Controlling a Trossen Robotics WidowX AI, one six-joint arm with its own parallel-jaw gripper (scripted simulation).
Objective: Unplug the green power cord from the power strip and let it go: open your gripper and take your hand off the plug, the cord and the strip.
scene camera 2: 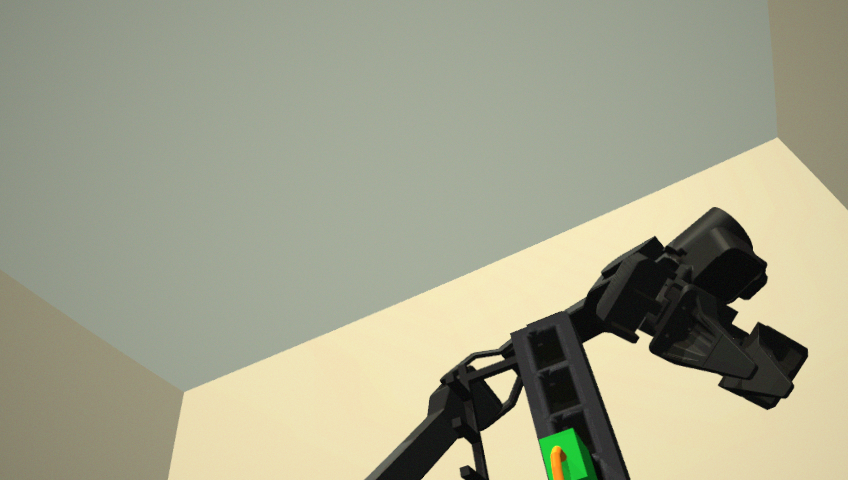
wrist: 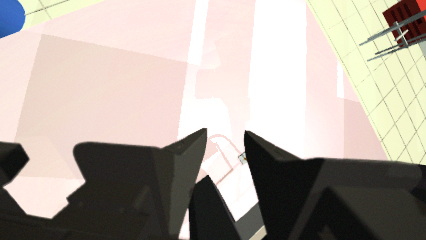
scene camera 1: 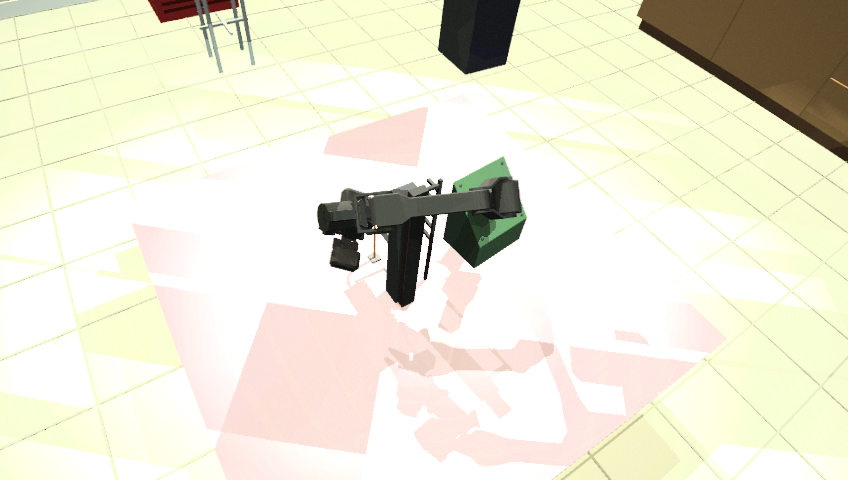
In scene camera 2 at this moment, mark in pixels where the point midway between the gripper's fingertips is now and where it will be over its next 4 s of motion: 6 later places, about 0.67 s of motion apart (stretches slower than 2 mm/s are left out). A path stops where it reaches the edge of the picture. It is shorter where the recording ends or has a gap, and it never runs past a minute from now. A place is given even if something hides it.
My gripper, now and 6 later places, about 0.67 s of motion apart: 771,383; 544,413; 554,428; 562,444; 567,456; 532,416; 509,369
